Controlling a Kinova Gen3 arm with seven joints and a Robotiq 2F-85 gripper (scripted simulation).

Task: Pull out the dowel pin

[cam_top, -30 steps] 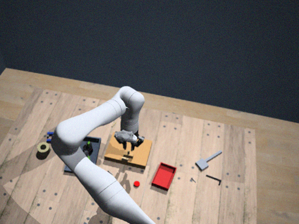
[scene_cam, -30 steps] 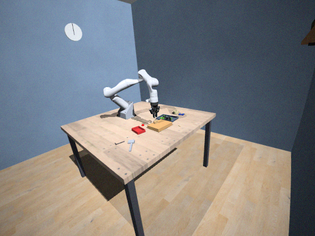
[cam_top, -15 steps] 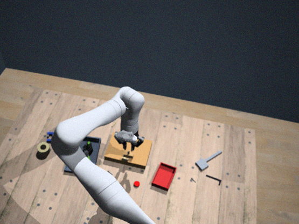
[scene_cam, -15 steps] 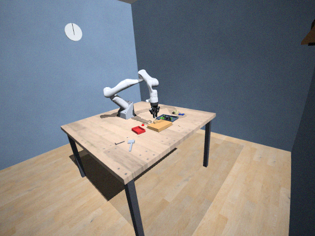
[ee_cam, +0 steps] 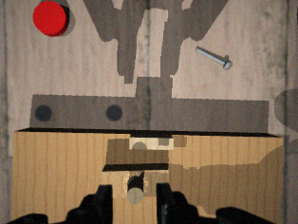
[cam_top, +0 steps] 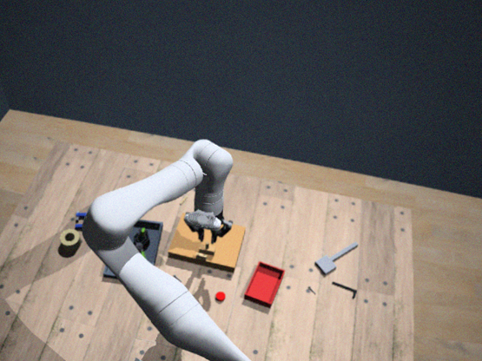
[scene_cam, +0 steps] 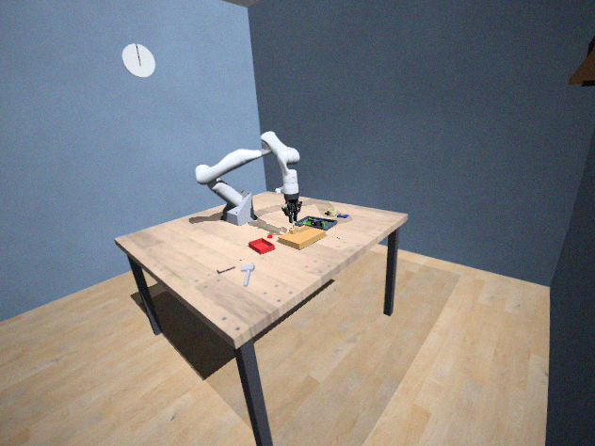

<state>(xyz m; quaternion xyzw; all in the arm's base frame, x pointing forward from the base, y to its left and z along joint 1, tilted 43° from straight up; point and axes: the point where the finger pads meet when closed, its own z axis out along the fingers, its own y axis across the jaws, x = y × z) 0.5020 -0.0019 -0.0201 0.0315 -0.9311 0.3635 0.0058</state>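
Right now my hand is 5 cm above the dowel pin. Also, from my hand: bench board 4 cm ahead, 1 cm to the left, 8 cm below; wooden block 7 cm below; red disc 12 cm behind, 7 cm to the right, 10 cm below.
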